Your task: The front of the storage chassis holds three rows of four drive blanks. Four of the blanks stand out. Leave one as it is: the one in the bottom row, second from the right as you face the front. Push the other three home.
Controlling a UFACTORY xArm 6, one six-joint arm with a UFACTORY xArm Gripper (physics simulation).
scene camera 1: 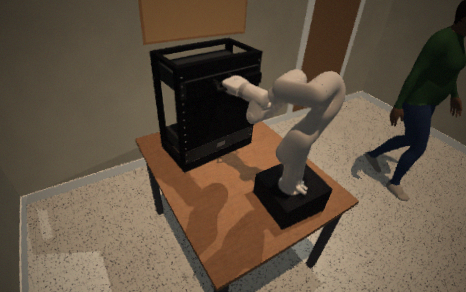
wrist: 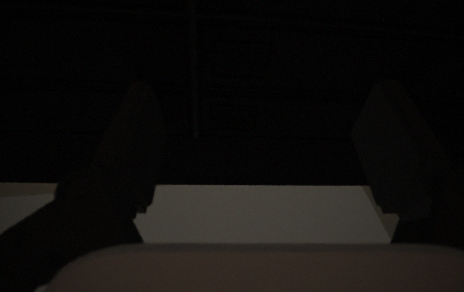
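Note:
The storage chassis (scene camera 1: pixel 202 107) (wrist: pixel 280 160) is a black block in the rack, its front towards the arm. In the wrist view it is very dark. Faint outlines of drive blanks (wrist: pixel 240 60) show there beside a thin vertical line, but which blanks stand out cannot be told. In the scene view the single blanks cannot be made out. My gripper (scene camera 1: pixel 218 85) (wrist: pixel 260 107) is open, with nothing between its fingers. It is at the upper part of the chassis front, very close to it; whether a fingertip touches a blank cannot be told.
A black open-frame rack (scene camera 1: pixel 157 100) stands on the wooden table (scene camera 1: pixel 175 185), with a grey-fronted unit (scene camera 1: pixel 217 145) low in it. The arm's black base block (scene camera 1: pixel 287 212) stands on the table in front. A person (scene camera 1: pixel 430 75) in green walks at the right, beyond the table.

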